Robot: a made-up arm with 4 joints. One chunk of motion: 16 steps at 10 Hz.
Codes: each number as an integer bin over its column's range. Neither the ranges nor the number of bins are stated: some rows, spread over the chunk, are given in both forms.
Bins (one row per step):
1: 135 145 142 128 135 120
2: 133 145 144 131 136 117
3: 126 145 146 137 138 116
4: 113 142 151 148 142 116
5: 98 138 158 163 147 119
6: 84 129 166 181 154 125
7: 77 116 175 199 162 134
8: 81 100 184 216 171 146
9: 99 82 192 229 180 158
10: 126 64 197 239 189 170
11: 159 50 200 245 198 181
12: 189 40 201 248 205 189
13: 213 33 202 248 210 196
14: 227 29 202 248 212 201
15: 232 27 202 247 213 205
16: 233 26 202 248 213 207
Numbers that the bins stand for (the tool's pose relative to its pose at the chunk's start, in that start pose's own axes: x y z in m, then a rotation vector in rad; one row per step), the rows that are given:
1: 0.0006 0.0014 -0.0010 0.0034 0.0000 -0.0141
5: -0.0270 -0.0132 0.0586 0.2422 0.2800 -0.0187
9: -0.0262 -0.1296 0.1853 0.6926 1.0500 0.1587
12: 0.0408 -0.2169 0.2188 0.8222 1.6333 0.2998
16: 0.0736 -0.2460 0.2225 0.8222 1.8200 0.3816
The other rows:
2: -0.0009 0.0014 0.0065 0.0239 0.0233 -0.0278
3: -0.0061 0.0014 0.0139 0.0648 0.0700 -0.0323
4: -0.0158 -0.0049 0.0325 0.1399 0.1633 -0.0323
6: -0.0374 -0.0319 0.0884 0.3651 0.4433 0.0086
7: -0.0426 -0.0589 0.1220 0.4879 0.6300 0.0496
8: -0.0396 -0.0922 0.1555 0.6039 0.8400 0.1042
10: -0.0061 -0.1670 0.2039 0.7608 1.2600 0.2133
11: 0.0185 -0.1961 0.2151 0.8018 1.4700 0.2634
13: 0.0587 -0.2314 0.2225 0.8222 1.7500 0.3316
14: 0.0691 -0.2397 0.2225 0.8222 1.7967 0.3544
15: 0.0729 -0.2439 0.2225 0.8154 1.8200 0.3725

